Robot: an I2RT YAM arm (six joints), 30 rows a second.
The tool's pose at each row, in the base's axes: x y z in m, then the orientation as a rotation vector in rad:
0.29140 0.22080 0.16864 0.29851 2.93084 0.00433
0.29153 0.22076 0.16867 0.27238 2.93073 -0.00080
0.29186 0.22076 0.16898 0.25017 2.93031 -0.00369
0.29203 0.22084 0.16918 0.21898 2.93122 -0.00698
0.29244 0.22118 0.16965 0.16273 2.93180 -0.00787
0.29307 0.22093 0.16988 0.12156 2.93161 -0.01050
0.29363 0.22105 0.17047 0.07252 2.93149 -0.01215
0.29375 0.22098 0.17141 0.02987 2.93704 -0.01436
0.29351 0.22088 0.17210 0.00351 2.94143 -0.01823
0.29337 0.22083 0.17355 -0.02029 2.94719 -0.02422
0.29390 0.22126 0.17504 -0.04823 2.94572 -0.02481
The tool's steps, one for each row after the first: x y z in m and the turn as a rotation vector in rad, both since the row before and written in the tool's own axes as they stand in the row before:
-0.00014 -0.00001 0.00000 0.00146 -0.00279 -0.01783
-0.00038 0.00007 -0.00024 0.00024 -0.00243 -0.01506
-0.00019 0.00011 -0.00016 -0.00003 -0.00162 -0.02121
-0.00044 0.00040 -0.00039 -0.00346 -0.00295 -0.03790
-0.00069 -0.00018 -0.00009 -0.00120 -0.00221 -0.02789
-0.00066 0.00017 -0.00046 -0.00240 -0.00179 -0.03316
-0.00032 -0.00007 -0.00089 -0.00143 0.00471 -0.02899
0.00009 -0.00011 -0.00072 0.00081 0.00416 -0.01806
-0.00015 -0.00007 -0.00145 0.00240 0.00576 -0.01644
-0.00081 0.00040 -0.00137 -0.00142 -0.00131 -0.01882

